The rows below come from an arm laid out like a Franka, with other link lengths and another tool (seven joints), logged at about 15 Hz.
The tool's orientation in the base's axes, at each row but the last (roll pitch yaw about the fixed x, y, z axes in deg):
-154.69 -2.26 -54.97
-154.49 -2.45 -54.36
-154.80 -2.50 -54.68
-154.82 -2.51 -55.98
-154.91 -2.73 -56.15
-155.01 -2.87 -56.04
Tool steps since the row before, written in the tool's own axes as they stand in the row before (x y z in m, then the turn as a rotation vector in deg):
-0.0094 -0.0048 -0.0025 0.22 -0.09 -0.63
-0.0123 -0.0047 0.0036 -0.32 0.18 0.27
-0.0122 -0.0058 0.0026 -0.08 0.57 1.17
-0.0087 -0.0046 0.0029 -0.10 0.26 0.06
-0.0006 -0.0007 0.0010 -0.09 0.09 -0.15
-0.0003 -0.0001 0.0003 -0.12 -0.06 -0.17
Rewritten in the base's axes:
-0.0028 0.0097 0.0039 -0.04 -0.27 0.62
-0.0024 0.0133 -0.0017 -0.22 0.22 -0.33
-0.0019 0.0136 -0.0004 -0.03 0.01 -1.30
-0.0004 0.0102 -0.0010 -0.23 -0.04 -0.17
0.0006 0.0011 -0.0006 -0.17 0.00 0.09
0.0000 0.0004 -0.0002 -0.09 0.10 0.17

